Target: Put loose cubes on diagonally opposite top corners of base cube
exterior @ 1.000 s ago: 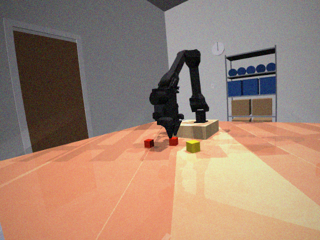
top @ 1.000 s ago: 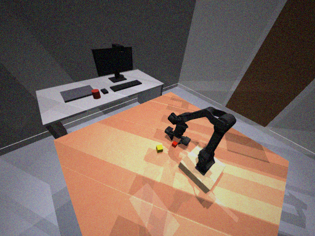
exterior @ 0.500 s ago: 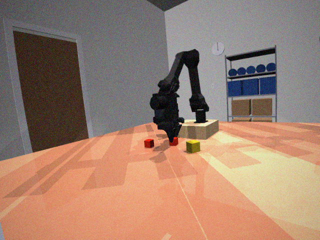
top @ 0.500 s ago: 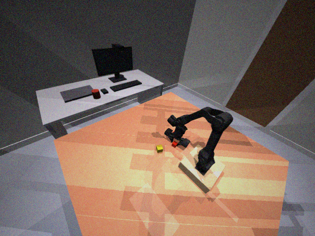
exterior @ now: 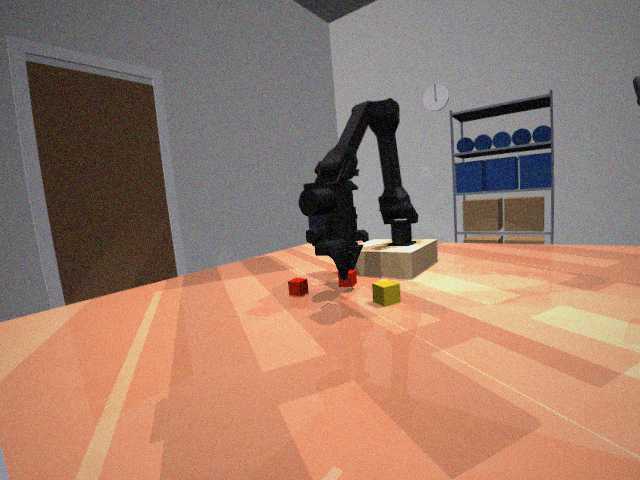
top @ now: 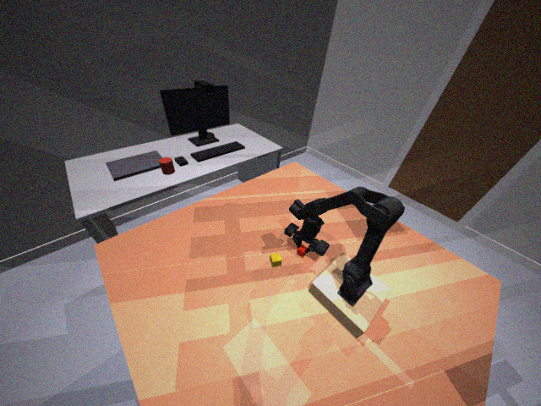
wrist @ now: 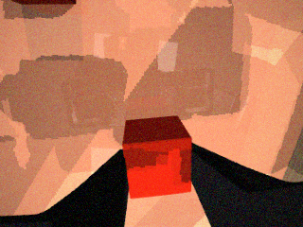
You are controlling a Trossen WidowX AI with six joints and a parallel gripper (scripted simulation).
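Now: gripper tip 120 mm to the right of the yellow base cube, 40 mm short of it and 10 mm above it.
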